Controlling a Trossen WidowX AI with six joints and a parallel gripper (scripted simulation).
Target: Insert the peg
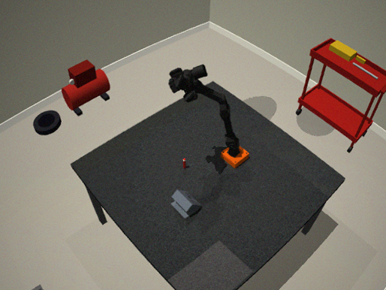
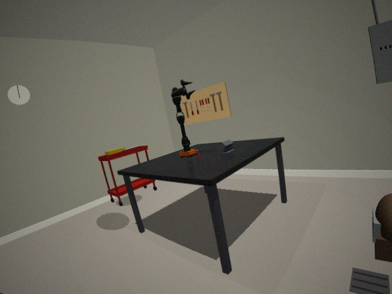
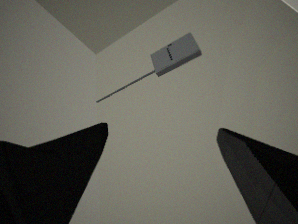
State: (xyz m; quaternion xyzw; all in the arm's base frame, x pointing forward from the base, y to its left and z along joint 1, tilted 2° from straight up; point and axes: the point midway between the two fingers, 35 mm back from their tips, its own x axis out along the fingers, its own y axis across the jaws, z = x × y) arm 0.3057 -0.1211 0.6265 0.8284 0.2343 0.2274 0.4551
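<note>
Right now my gripper tip is 7 cm past the red square peg, 5 cm to the left of it and 61 cm above it. From my gripper tip the other things lie so: grey sloped panel (12 cm ahead, 16 cm to the left, 62 cm below).
</note>
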